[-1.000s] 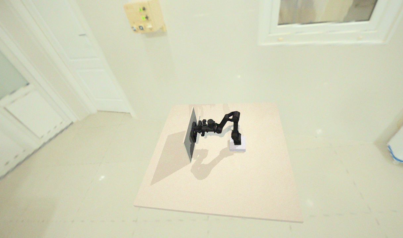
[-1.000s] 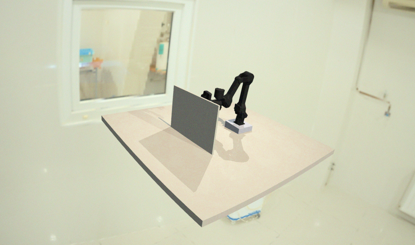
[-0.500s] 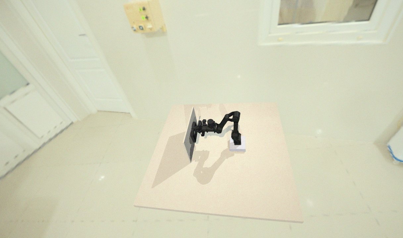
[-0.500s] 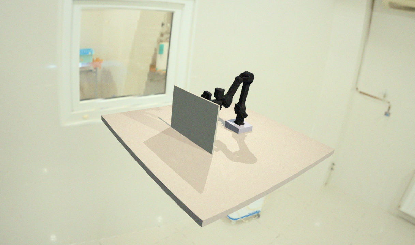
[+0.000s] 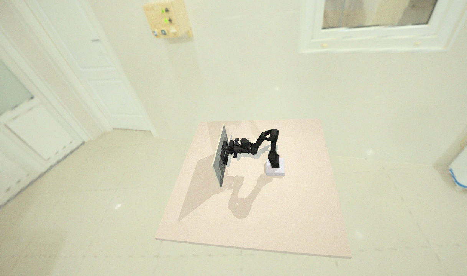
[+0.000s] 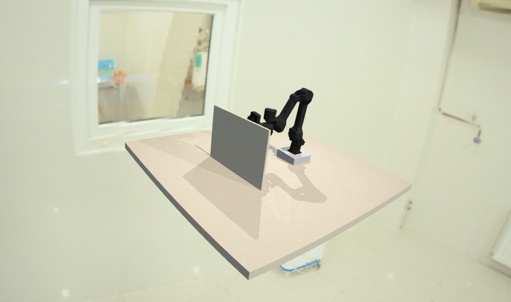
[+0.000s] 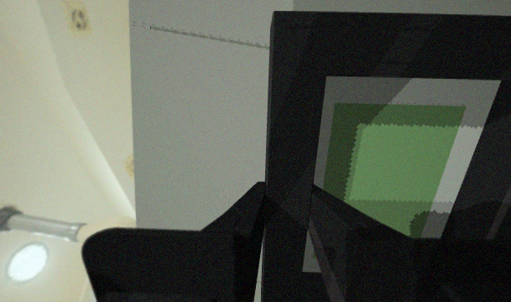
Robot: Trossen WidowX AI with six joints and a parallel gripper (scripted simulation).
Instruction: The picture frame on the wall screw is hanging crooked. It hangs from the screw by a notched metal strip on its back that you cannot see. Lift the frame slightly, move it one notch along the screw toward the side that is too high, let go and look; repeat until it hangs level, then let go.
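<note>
The picture frame lies 50 mm below my gripper tip. From my gripper tip the other things lie so: wall panel (60 mm below, 20 mm ahead, 10 mm to the left).
</note>
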